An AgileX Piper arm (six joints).
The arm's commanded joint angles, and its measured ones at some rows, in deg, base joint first. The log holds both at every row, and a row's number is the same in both.
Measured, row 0:
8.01, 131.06, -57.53, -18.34, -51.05, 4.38
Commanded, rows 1 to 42:
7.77, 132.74, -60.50, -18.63, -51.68, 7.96
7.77, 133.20, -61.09, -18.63, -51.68, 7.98
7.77, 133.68, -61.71, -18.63, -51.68, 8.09
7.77, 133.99, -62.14, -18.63, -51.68, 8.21
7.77, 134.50, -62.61, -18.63, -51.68, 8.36
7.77, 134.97, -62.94, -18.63, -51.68, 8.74
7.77, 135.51, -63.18, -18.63, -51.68, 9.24
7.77, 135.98, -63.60, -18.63, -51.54, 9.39
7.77, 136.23, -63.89, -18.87, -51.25, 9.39
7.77, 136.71, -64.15, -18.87, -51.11, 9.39
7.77, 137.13, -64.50, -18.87, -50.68, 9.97
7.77, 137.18, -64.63, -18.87, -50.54, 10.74
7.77, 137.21, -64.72, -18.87, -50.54, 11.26
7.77, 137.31, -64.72, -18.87, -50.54, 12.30
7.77, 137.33, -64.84, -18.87, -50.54, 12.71
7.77, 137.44, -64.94, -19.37, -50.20, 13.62
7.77, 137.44, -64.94, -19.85, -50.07, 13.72
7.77, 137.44, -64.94, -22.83, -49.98, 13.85
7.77, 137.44, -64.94, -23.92, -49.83, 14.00
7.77, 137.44, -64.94, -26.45, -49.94, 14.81
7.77, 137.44, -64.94, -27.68, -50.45, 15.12
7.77, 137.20, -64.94, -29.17, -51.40, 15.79
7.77, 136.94, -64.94, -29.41, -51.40, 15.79
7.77, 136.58, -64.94, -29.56, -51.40, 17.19
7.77, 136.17, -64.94, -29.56, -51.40, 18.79
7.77, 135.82, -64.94, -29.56, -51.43, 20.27
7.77, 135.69, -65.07, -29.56, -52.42, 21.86
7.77, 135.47, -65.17, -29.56, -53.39, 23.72
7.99, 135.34, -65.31, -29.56, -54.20, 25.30
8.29, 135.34, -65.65, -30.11, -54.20, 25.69
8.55, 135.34, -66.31, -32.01, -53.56, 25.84
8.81, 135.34, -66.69, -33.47, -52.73, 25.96
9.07, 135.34, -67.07, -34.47, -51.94, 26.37
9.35, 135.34, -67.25, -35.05, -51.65, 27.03
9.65, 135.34, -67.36, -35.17, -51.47, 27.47
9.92, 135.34, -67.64, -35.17, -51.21, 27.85
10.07, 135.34, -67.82, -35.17, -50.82, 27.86
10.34, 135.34, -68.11, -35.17, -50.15, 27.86
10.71, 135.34, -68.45, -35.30, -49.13, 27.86
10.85, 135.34, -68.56, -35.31, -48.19, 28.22
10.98, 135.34, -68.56, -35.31, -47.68, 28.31
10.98, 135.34, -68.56, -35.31, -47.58, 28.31
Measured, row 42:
10.48, 136.24, -67.97, -34.76, -48.93, 27.60
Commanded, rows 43 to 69:
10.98, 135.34, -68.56, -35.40, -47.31, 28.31
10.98, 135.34, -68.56, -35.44, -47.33, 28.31
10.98, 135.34, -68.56, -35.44, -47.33, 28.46
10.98, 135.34, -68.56, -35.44, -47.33, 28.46
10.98, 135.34, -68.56, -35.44, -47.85, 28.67
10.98, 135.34, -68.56, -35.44, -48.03, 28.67
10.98, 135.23, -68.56, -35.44, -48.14, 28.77
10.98, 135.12, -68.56, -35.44, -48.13, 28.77
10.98, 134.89, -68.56, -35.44, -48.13, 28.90
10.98, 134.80, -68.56, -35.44, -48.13, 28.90
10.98, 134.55, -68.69, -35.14, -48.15, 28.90
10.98, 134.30, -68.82, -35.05, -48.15, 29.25
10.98, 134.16, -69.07, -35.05, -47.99, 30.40
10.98, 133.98, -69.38, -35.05, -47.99, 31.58
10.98, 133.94, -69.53, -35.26, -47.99, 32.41
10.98, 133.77, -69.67, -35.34, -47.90, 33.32
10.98, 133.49, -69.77, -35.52, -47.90, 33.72
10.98, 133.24, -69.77, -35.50, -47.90, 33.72
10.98, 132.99, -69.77, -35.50, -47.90, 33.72
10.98, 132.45, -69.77, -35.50, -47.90, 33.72
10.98, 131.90, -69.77, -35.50, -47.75, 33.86
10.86, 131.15, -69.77, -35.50, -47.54, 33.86
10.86, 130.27, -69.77, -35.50, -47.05, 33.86
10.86, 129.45, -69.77, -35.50, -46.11, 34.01
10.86, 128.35, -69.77, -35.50, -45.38, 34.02
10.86, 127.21, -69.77, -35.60, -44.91, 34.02
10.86, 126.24, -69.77, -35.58, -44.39, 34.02
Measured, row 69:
10.87, 130.45, -69.61, -35.14, -45.92, 33.87
